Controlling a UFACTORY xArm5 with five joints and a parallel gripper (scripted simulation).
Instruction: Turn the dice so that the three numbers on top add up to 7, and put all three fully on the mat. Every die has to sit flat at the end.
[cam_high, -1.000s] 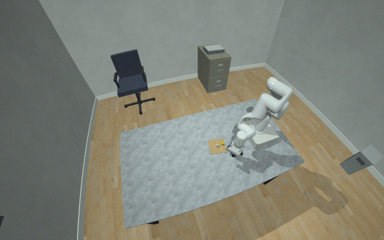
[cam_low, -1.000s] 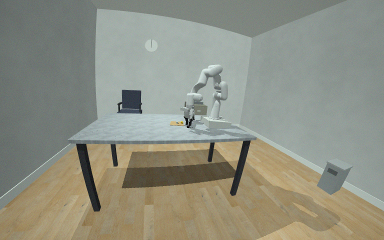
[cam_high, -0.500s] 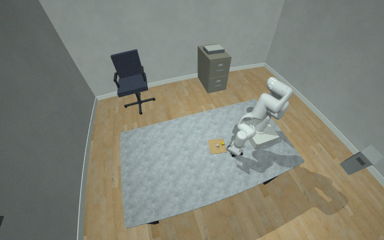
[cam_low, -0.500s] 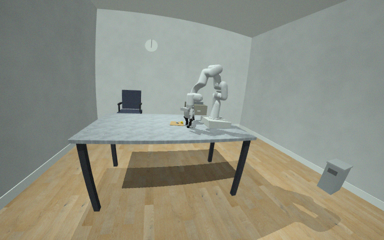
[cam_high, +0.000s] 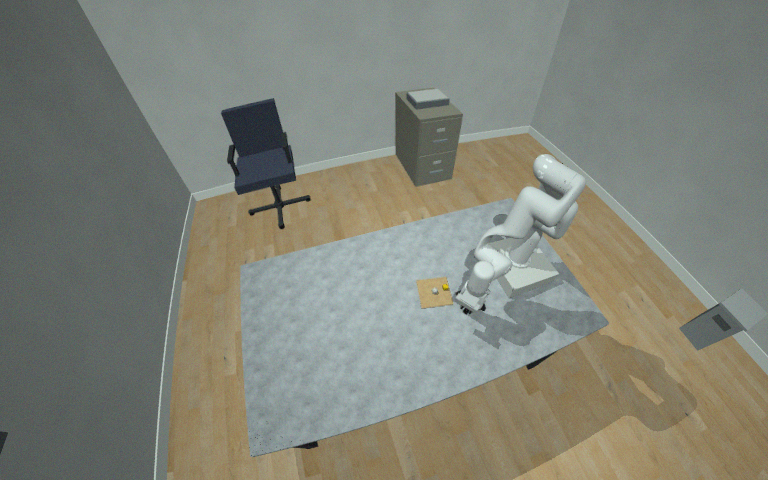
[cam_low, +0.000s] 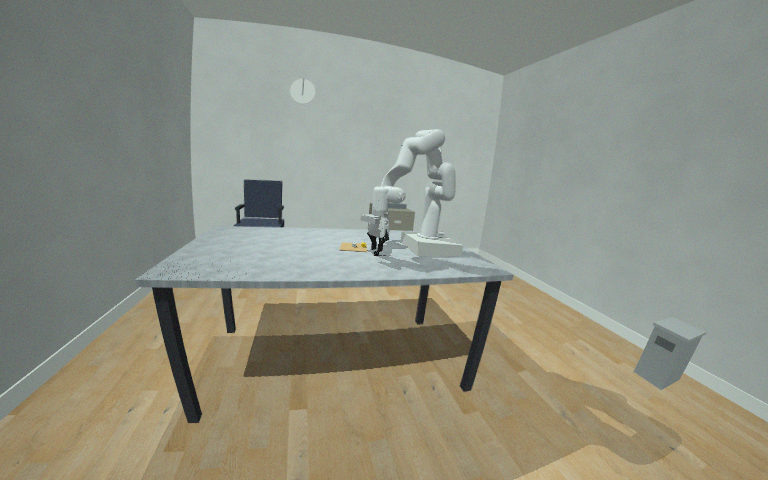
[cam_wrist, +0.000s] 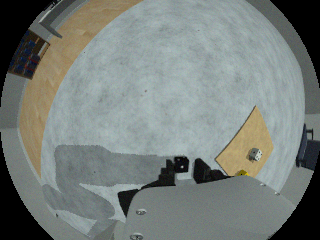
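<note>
Right now my hand is 4 cm above the black die. From my hand the other things lie so: white die: 14 cm to the right, 8 cm ahead, 3 cm below; yellow die: 14 cm to the right, 3 cm below, 3 cm ahead; tan mat: 14 cm to the right, 8 cm ahead, 4 cm below.
</note>
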